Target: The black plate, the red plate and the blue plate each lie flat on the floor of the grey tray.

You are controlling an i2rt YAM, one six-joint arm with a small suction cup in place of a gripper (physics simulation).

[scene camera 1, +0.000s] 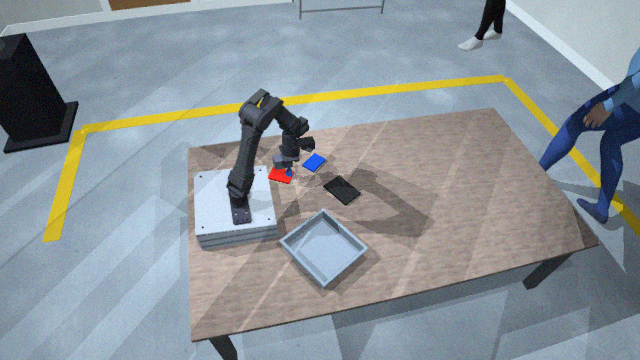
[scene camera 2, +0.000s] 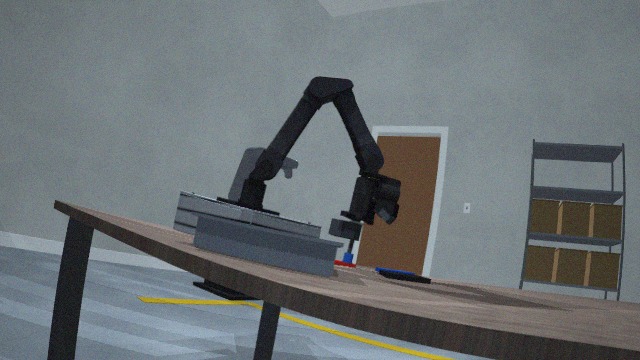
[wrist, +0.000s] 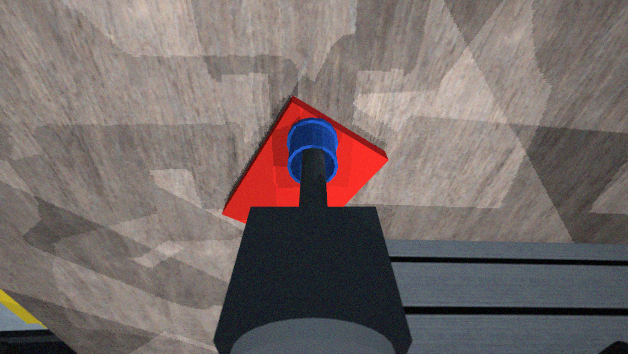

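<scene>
The red plate lies flat on the wooden table next to the arm's grey base block. My suction cup points straight down and sits on the middle of the red plate. The blue plate lies flat on the table just beyond it. The black plate lies flat further right. The grey tray stands empty nearer the front of the table; in scene camera 2 it shows side-on.
The arm's grey base block stands right beside the red plate. A person in blue stands off the table's right end. A shelf rack with boxes and a door are behind.
</scene>
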